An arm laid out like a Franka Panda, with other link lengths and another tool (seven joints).
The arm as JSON. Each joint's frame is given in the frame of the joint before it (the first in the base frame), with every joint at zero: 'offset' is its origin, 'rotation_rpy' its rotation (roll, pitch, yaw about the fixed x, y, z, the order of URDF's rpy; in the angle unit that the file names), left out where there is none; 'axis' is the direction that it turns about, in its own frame. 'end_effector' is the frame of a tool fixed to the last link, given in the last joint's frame.
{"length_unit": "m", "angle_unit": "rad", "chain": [
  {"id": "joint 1", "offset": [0.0, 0.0, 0.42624], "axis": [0.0, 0.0, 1.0]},
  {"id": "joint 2", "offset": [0.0, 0.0, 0.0], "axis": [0.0, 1.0, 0.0]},
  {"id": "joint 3", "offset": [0.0, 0.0, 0.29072], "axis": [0.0, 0.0, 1.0]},
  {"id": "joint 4", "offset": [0.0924, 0.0, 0.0], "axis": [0.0, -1.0, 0.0]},
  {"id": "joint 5", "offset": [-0.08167, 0.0, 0.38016], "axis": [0.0, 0.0, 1.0]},
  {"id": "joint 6", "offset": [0.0, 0.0, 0.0], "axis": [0.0, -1.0, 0.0]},
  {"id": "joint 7", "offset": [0.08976, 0.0, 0.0], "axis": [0.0, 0.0, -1.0]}
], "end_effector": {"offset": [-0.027, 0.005, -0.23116], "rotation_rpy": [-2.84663, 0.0, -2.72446]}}
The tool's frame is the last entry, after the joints.
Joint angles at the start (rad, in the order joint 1, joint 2, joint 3, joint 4, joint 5, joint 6, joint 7):
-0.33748 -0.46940 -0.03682 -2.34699 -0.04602 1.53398 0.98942
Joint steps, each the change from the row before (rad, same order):
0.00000 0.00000 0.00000 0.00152 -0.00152 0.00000 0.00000
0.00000 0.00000 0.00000 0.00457 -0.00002 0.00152 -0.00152
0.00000 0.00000 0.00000 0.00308 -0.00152 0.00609 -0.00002
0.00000 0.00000 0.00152 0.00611 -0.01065 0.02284 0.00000
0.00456 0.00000 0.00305 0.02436 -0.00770 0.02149 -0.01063
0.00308 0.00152 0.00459 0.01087 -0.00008 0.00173 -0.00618
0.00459 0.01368 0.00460 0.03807 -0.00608 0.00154 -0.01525
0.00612 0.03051 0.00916 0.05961 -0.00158 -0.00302 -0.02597
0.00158 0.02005 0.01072 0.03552 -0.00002 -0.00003 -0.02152
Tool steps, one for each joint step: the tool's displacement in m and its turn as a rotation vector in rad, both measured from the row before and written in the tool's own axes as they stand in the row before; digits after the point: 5 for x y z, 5 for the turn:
-0.00038 -0.00039 -0.00056 0.00045 -0.00197 0.00073
-0.00085 -0.00025 -0.00223 -0.00328 -0.00528 0.00024
-0.00176 0.00007 -0.00196 -0.00368 -0.00811 0.00265
-0.00627 0.00015 -0.00469 -0.00581 -0.02957 0.00840
-0.00673 0.00046 -0.01369 -0.01543 -0.04751 -0.00201
-0.00053 0.00150 -0.00542 -0.00275 -0.01474 -0.00802
-0.00589 0.00066 -0.01376 -0.00486 -0.03292 -0.01239
-0.00807 0.00407 -0.01857 -0.00592 -0.03719 -0.02716
-0.00474 0.00410 -0.01082 -0.00210 -0.02545 -0.02432

